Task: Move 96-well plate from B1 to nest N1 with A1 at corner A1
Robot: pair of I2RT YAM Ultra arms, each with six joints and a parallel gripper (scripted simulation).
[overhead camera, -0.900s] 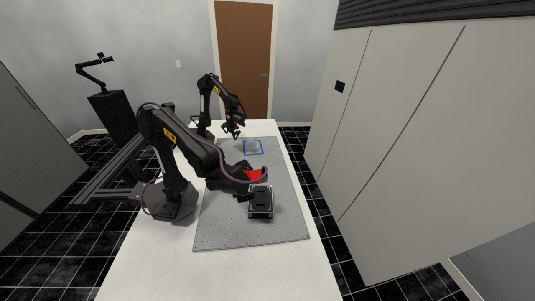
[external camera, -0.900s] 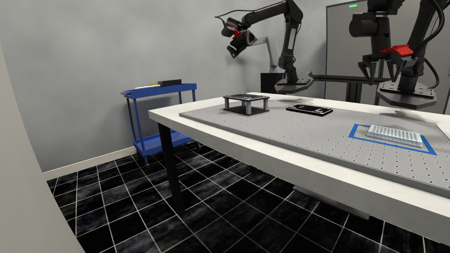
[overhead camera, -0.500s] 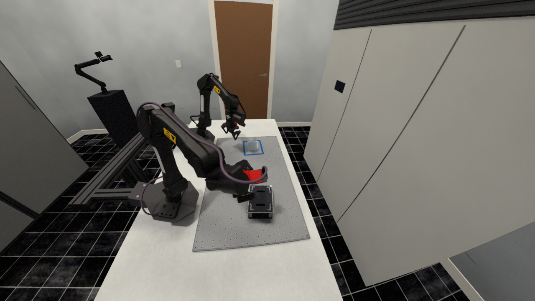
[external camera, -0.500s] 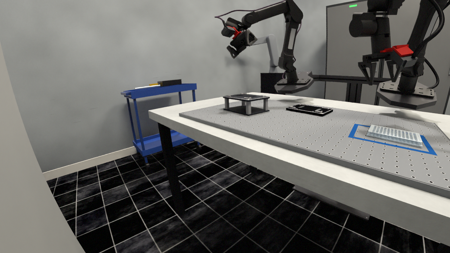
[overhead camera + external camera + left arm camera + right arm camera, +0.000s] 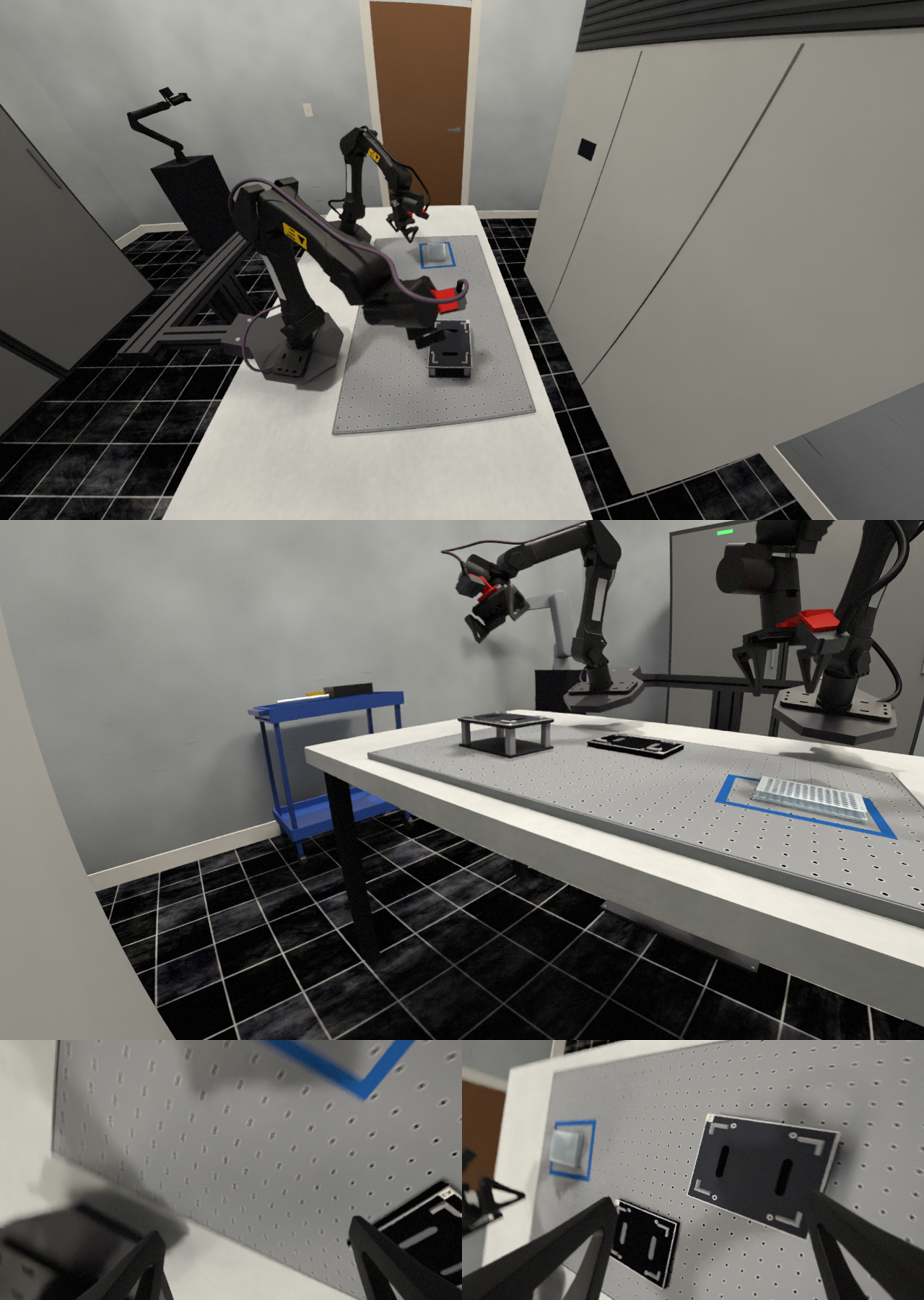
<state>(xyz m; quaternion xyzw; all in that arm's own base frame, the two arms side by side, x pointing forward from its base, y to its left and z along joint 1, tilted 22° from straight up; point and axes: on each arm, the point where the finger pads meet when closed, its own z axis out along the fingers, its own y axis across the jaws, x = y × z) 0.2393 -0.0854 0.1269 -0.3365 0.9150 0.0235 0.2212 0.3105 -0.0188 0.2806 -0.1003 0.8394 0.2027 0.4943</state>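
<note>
Right now the clear 96-well plate is 14 cm ahead of my left hand, 13 cm below it and 5 cm to the left of it. Round my left hand: black nest plate: 26 cm to the right, 13 cm below, 2 cm behind.
</note>
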